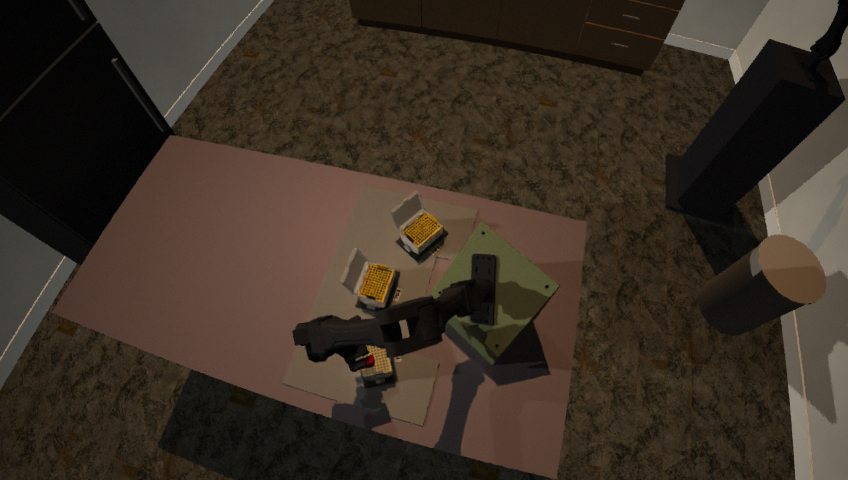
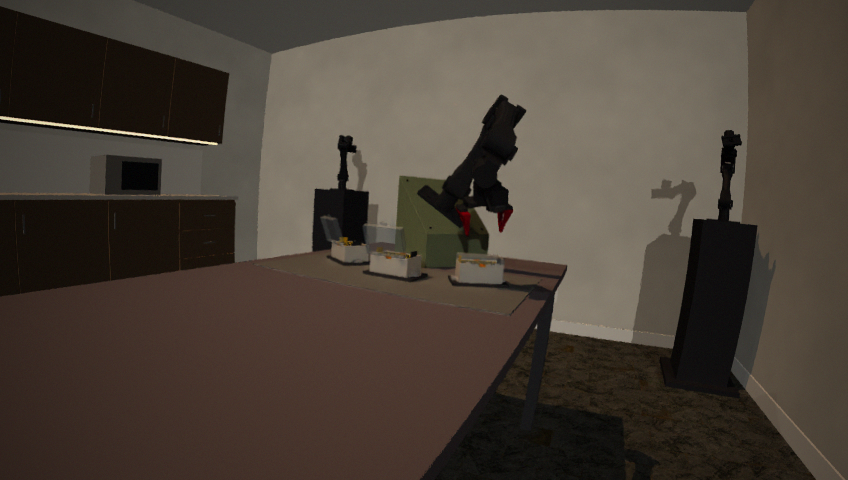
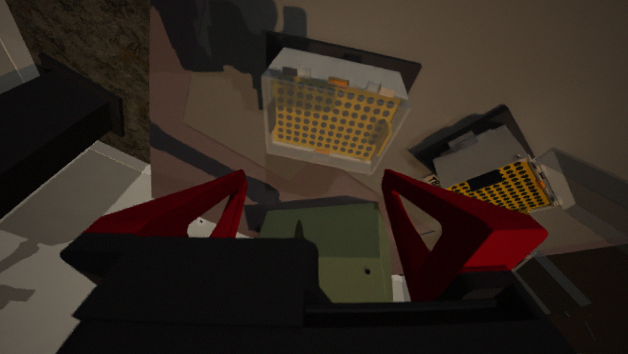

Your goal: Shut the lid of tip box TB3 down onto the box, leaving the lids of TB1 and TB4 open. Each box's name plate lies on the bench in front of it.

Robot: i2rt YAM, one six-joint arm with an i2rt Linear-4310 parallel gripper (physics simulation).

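The tip box nearest my gripper has its clear lid lying down over the yellow tip rack. The middle tip box has its lid standing open. The far tip box also has its lid open. Name plates lie in front, but their numbers are not readable. My gripper is open and empty, above the lid-down box and apart from it.
The green arm mount stands close to the boxes on the pink bench. A grey-brown mat lies under the boxes. The bench's edge runs near the lid-down box.
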